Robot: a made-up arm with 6 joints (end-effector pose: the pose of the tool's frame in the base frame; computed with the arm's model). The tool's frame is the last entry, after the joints.
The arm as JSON. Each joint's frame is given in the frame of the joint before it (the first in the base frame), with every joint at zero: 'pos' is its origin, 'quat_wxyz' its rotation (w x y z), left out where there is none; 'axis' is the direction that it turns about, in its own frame. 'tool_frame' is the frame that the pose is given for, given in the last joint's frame.
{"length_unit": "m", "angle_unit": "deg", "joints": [
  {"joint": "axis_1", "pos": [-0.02, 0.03, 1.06], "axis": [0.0, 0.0, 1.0]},
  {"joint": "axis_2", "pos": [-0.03, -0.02, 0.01], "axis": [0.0, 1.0, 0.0]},
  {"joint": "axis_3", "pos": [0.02, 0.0, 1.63], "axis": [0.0, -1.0, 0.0]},
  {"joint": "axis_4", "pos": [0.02, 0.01, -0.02], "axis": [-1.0, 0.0, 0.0]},
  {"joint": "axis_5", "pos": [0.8, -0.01, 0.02], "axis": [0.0, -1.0, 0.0]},
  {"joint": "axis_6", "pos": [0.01, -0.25, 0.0], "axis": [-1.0, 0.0, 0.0]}
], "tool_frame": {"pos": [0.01, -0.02, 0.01], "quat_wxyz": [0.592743, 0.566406, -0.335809, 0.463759]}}
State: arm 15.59 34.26 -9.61 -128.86 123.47 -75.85
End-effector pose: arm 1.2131 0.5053 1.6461 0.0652 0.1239 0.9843 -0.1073
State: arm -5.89 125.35 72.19 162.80 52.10 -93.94
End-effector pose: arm 1.8230 0.0946 -0.5461 0.4526 0.6050 0.5715 0.3201
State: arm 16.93 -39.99 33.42 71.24 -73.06 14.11
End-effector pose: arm -1.0030 -0.3677 3.2061 0.8731 0.1916 -0.3909 0.2194
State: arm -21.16 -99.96 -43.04 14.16 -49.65 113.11
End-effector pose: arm -1.2477 0.2456 1.5439 0.9076 -0.2110 0.2502 0.2632
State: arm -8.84 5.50 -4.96 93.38 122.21 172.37
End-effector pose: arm 0.9624 -0.0775 2.7550 0.0846 -0.9219 -0.3661 0.0944
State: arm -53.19 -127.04 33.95 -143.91 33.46 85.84
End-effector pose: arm -1.1199 1.7748 0.5688 0.1292 0.1184 0.4820 -0.8585
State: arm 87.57 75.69 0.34 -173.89 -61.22 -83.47
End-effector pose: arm -0.2082 1.7585 0.6560 0.1375 -0.1720 0.1532 0.9634
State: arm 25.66 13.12 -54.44 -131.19 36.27 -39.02
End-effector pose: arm 0.3171 0.3634 1.7818 0.1279 0.3817 -0.7884 -0.4651
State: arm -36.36 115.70 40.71 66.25 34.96 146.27
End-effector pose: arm 1.4257 -1.1273 -0.4065 0.3393 -0.3999 0.5943 0.6097
